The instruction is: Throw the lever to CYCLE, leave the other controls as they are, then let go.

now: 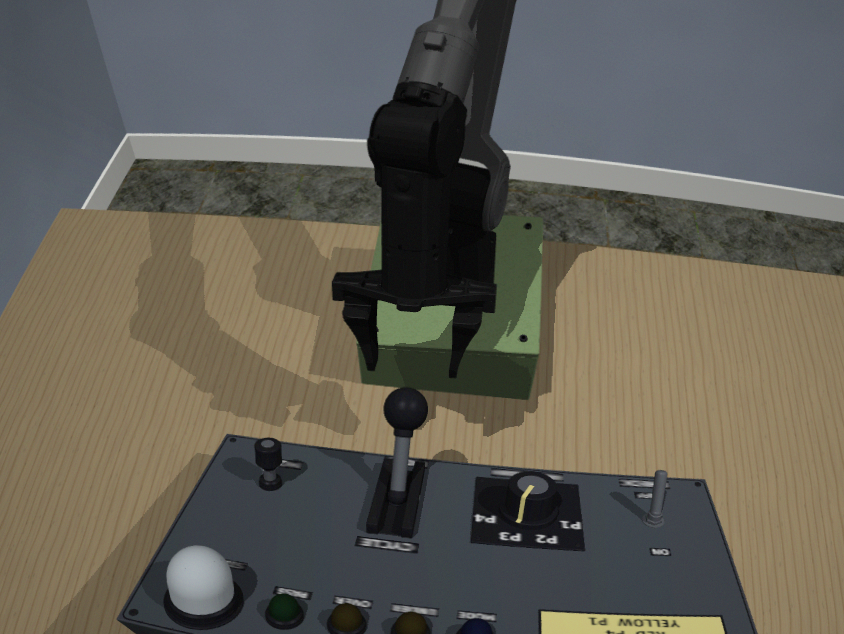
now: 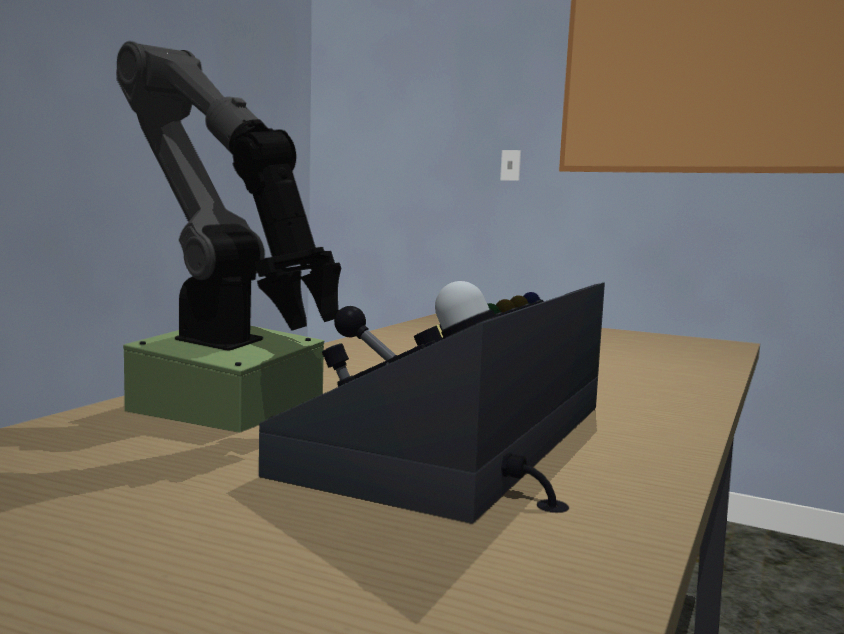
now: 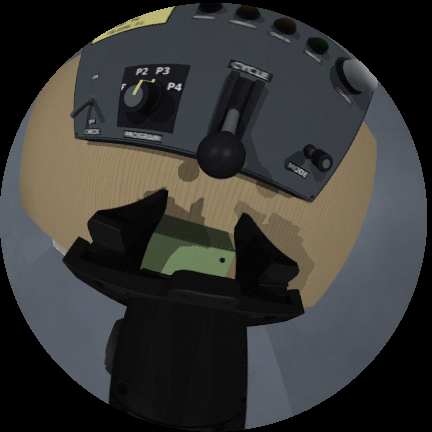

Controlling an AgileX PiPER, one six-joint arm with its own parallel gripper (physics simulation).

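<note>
The lever's black ball [image 1: 405, 409] [image 2: 350, 320] [image 3: 221, 155] tops a grey stem in a slotted plate. The lever leans toward the robot, away from the CYCLE label [image 1: 387, 543] [image 3: 250, 70]. My gripper [image 1: 412, 372] [image 2: 313, 323] [image 3: 203, 209] is open and empty. Its fingers are spread on the robot's side of the ball, apart from it. The program knob [image 1: 532, 494] [image 3: 137, 97] has its yellow pointer toward P3. The CHECK toggle [image 1: 658, 494] [image 3: 82, 108] tilts toward OFF. The MODE knob [image 1: 268, 453] [image 2: 335, 356] [image 3: 324, 162] stands on a short stem.
The sloped control panel [image 1: 450, 573] [image 2: 409, 409] [image 3: 300, 100] also carries a white dome [image 1: 199, 580] [image 2: 461, 305] [image 3: 359, 75], several small lamps and a yellow label [image 1: 631, 619] [image 3: 132, 25]. The robot stands on a green box [image 1: 443, 371] [image 2: 180, 385] [image 3: 200, 260] behind the lever.
</note>
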